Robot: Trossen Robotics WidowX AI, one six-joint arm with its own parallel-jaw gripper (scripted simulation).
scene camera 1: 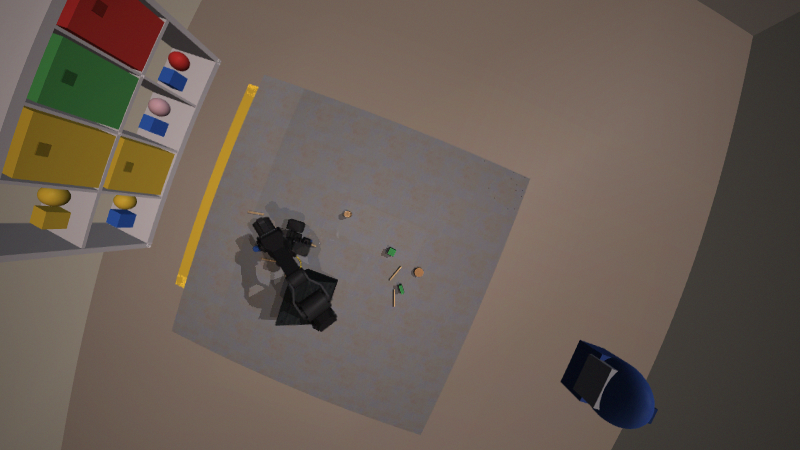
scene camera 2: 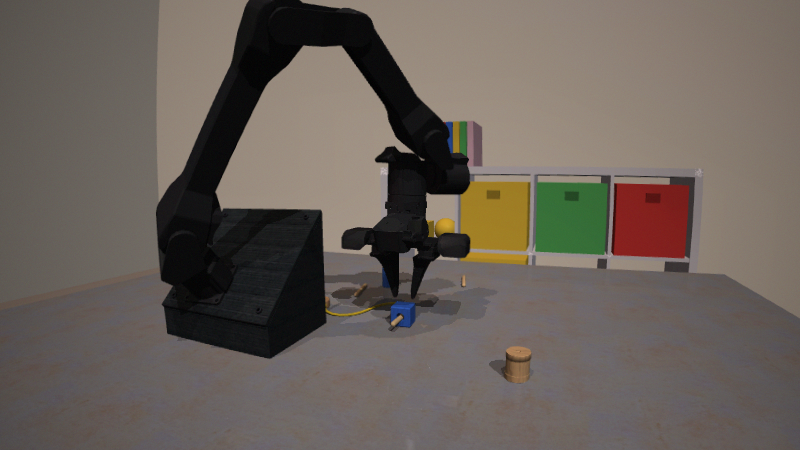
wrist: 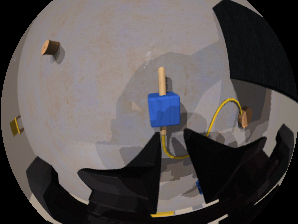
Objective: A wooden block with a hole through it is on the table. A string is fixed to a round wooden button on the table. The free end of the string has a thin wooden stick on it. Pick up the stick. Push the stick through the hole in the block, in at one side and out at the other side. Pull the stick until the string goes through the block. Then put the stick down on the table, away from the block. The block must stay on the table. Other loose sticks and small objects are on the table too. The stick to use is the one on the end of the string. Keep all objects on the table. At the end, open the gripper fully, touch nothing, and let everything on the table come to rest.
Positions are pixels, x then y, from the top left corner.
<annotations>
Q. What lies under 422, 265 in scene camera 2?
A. My gripper.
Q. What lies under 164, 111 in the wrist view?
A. A blue block.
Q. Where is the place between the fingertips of my gripper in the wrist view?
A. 171, 134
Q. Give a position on a wooden cylinder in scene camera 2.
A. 517, 369
</annotations>
